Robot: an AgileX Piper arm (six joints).
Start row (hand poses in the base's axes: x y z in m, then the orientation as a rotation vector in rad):
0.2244 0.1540 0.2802 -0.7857 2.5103 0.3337
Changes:
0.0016 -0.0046 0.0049 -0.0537 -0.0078 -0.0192
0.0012 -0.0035 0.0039 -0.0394 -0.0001 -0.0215
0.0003 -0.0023 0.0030 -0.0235 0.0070 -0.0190
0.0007 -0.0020 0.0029 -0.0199 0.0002 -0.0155
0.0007 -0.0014 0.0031 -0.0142 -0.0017 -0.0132
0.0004 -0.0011 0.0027 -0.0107 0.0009 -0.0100
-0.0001 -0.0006 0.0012 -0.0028 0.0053 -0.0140
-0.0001 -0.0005 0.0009 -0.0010 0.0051 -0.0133
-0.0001 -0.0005 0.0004 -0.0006 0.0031 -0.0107
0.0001 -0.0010 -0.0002 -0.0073 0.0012 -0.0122
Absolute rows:
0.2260 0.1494 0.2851 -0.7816 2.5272 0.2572
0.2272 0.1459 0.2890 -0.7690 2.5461 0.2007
0.2275 0.1436 0.2920 -0.7539 2.5656 0.1678
0.2282 0.1416 0.2949 -0.7411 2.5762 0.1376
0.2289 0.1402 0.2980 -0.7289 2.5825 0.1146
0.2293 0.1391 0.3007 -0.7199 2.5892 0.0981
0.2292 0.1385 0.3019 -0.7033 2.5995 0.0922
0.2291 0.1380 0.3028 -0.6869 2.6089 0.0887
0.2290 0.1375 0.3032 -0.6735 2.6154 0.0858
0.2291 0.1365 0.3030 -0.6601 2.6219 0.0730

